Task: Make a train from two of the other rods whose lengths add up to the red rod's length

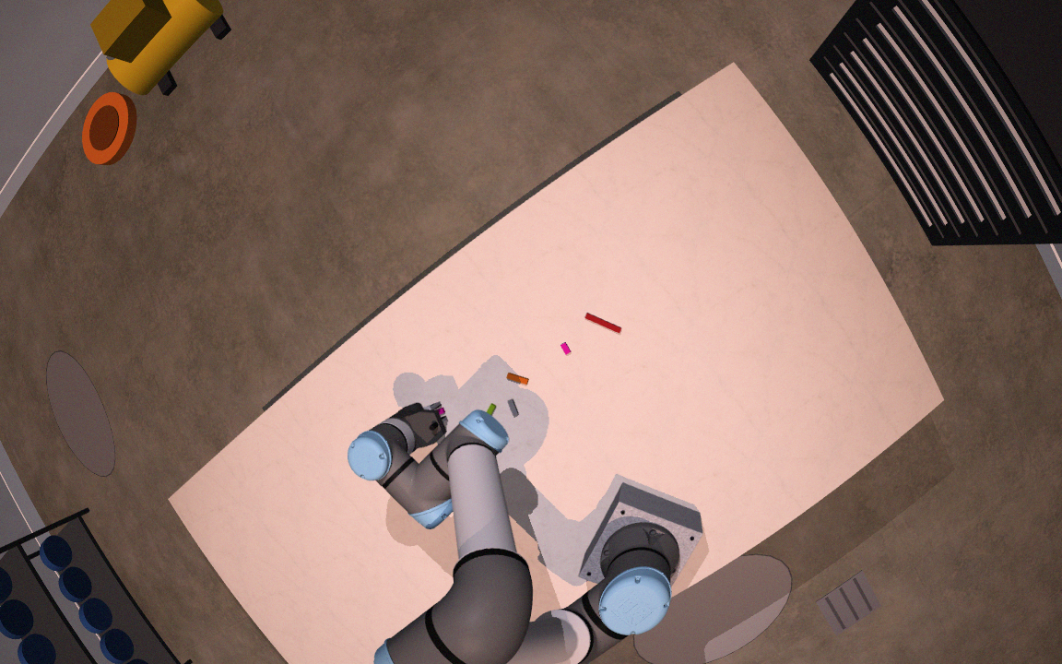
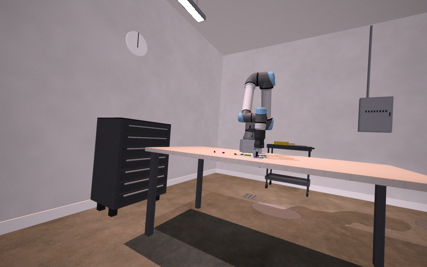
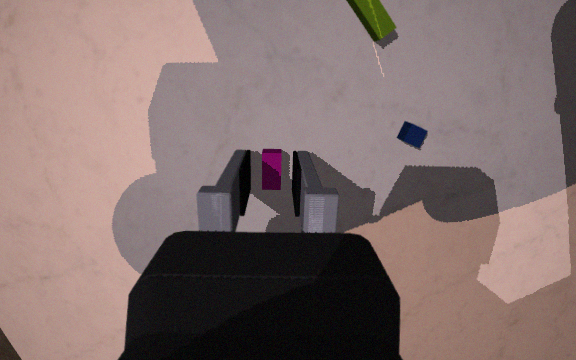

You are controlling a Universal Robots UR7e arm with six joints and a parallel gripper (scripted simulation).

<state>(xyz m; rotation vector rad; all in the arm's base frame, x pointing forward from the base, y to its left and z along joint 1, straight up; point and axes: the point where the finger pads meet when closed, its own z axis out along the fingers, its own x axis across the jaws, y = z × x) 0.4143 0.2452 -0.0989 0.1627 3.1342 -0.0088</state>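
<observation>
Right now the grey rod is 14 cm to the right of my hand, 6 cm behind it and 2 cm below it. Also, from my hand: blue rod 8 cm behind, 2 cm below, 1 cm to the right; then orange rod 17 cm to the right, 2 cm below, 1 cm behind; then lime rod 9 cm to the right, 5 cm behind, 2 cm below.
</observation>
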